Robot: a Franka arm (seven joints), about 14 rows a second.
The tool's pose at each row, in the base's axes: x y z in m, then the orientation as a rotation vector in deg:
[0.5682 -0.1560 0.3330 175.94 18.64 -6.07]
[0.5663 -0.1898 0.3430 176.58 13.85 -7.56]
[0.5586 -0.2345 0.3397 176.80 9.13 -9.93]
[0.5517 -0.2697 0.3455 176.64 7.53 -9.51]
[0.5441 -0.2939 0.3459 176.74 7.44 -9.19]
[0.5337 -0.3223 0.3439 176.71 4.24 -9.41]
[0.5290 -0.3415 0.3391 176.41 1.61 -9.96]
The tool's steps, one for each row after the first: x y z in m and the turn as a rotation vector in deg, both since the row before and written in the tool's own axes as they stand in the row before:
[-0.0096 0.0330 -0.0079 0.47 -1.00 3.09]
[-0.0141 0.0428 0.0063 0.28 -1.59 3.01]
[-0.0110 0.0345 -0.0032 -0.21 0.23 1.05]
[-0.0096 0.0234 0.0018 0.07 0.21 0.06]
[-0.0124 0.0273 0.0046 -0.01 -0.20 2.07]
[-0.0050 0.0187 0.0063 -0.21 -0.42 1.70]

